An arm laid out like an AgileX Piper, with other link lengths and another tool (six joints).
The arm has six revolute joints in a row. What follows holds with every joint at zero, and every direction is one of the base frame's.
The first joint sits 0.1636 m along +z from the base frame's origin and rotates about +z.
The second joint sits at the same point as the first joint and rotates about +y.
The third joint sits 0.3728 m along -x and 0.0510 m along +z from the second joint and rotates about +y.
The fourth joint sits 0.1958 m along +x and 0.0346 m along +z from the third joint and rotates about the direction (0.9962, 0, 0.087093).
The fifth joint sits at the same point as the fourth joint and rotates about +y.
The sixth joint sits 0.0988 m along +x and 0.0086 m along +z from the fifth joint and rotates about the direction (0.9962, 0, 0.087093).
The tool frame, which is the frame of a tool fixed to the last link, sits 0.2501 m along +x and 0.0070 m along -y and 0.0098 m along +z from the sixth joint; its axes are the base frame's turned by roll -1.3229, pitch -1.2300 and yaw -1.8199 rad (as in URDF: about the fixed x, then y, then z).
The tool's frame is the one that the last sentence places.
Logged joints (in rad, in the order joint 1, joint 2, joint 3, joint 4, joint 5, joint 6), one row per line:
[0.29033 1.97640 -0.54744 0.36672 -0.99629 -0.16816]
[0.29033 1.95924 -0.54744 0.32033 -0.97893 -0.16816]
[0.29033 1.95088 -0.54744 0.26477 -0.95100 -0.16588]
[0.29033 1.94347 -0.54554 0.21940 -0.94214 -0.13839]
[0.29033 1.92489 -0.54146 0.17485 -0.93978 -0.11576]
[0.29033 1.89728 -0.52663 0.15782 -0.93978 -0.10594]
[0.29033 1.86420 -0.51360 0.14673 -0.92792 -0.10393]
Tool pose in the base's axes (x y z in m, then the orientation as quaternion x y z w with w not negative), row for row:
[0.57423 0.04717 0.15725 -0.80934 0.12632 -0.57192 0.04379]
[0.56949 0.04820 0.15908 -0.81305 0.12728 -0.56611 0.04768]
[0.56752 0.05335 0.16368 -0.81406 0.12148 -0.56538 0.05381]
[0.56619 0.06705 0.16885 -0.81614 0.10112 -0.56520 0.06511]
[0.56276 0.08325 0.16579 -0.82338 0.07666 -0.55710 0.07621]
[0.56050 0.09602 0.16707 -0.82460 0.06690 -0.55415 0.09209]
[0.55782 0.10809 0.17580 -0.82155 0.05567 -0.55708 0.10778]
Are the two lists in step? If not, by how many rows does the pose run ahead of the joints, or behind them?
The pose runs 2 rows behind the joints: the pose in row i belongs to the joints in row i - 2.
